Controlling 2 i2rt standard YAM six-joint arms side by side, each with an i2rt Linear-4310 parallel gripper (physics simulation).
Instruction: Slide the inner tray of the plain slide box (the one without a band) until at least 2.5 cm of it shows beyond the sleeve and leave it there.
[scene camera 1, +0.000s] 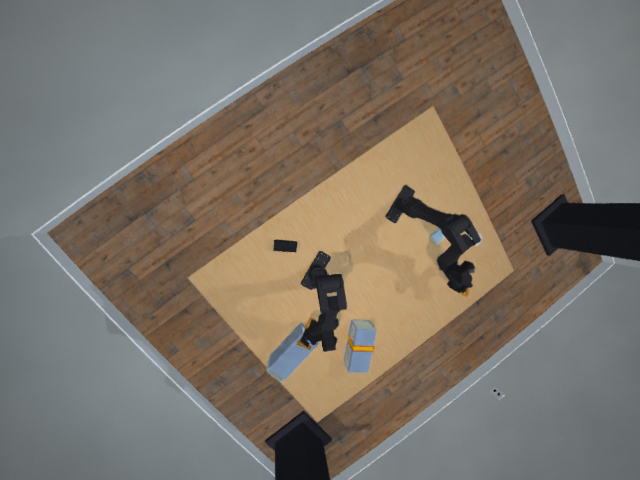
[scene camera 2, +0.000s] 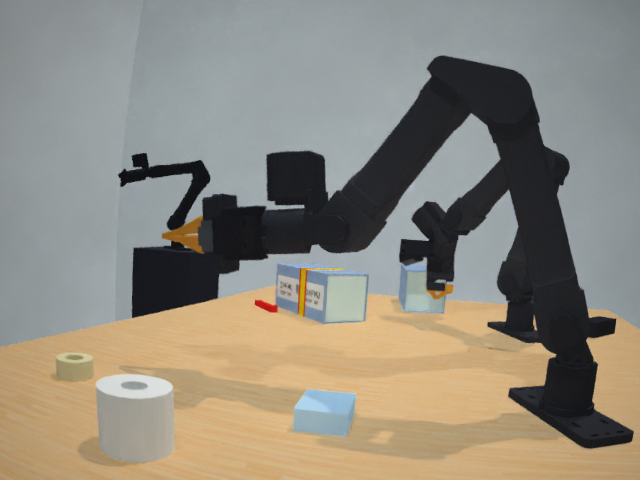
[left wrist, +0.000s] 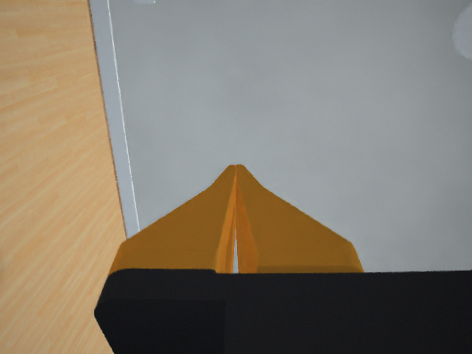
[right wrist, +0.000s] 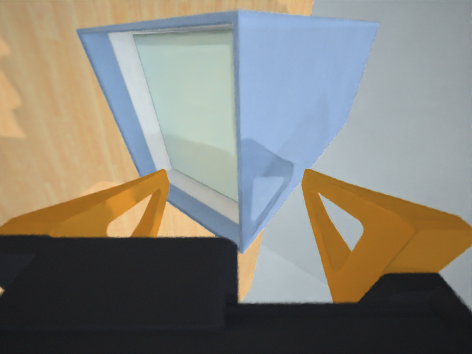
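Seen in the pictures: left gripper, between the fingertips: (scene camera 1: 467, 295) (scene camera 2: 163, 235) (left wrist: 235, 177); right gripper, between the fingertips: (scene camera 1: 301, 336) (scene camera 2: 436, 282) (right wrist: 235, 176); left arm's base, origin of its link: (scene camera 1: 399, 204) (scene camera 2: 564, 416); right arm's base, origin of its link: (scene camera 1: 315, 270) (scene camera 2: 518, 333).
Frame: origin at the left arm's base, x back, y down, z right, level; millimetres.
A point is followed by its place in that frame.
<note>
The plain slide box (scene camera 1: 292, 360) {x 88, y -107, z 950 mm} (scene camera 2: 412, 289) {x 42, y -56, z 843 mm} (right wrist: 305, 65) {x 43, y -107, z 864 mm} is blue and lies at the table's lower-left edge in scene camera 1. In the right wrist view its pale green tray end (right wrist: 192, 100) {x 57, y -49, z 840 mm} sits recessed inside the sleeve's near opening. My right gripper (scene camera 1: 305, 334) {x 105, y -76, z 835 mm} (scene camera 2: 439, 293) {x 105, y -76, z 835 mm} (right wrist: 235, 176) {x 105, y -76, z 835 mm} is open, its fingers spread at the near end of the box, with no grip on it. Whether a fingertip touches the box is unclear. The banded box (scene camera 1: 360, 359) {x -226, y -106, z 795 mm} (scene camera 2: 347, 297) {x -163, y -56, z 643 mm} stands apart. My left gripper (scene camera 1: 466, 292) {x -496, y -181, z 228 mm} (scene camera 2: 163, 236) {x -496, y -181, z 228 mm} (left wrist: 235, 177) {x -496, y -181, z 228 mm} is shut and empty, raised above the table's far side from the boxes.
A light blue block (scene camera 1: 437, 236) {x -276, y -25, z 30 mm} (scene camera 2: 324, 414) {x -293, y -22, z -14 mm}, a white roll (scene camera 2: 135, 426) {x -463, y -34, z -106 mm} and a tan ring (scene camera 2: 74, 369) {x -588, y -16, z 98 mm} are near my left arm's side. A red bar (scene camera 2: 265, 305) {x -335, y -10, z 776 mm} lies by the banded box. A black block (scene camera 1: 285, 245) {x 402, y -34, z 485 mm} lies behind my right arm's base. Black pedestals (scene camera 1: 302, 454) (scene camera 2: 173, 284) stand beyond the table.
</note>
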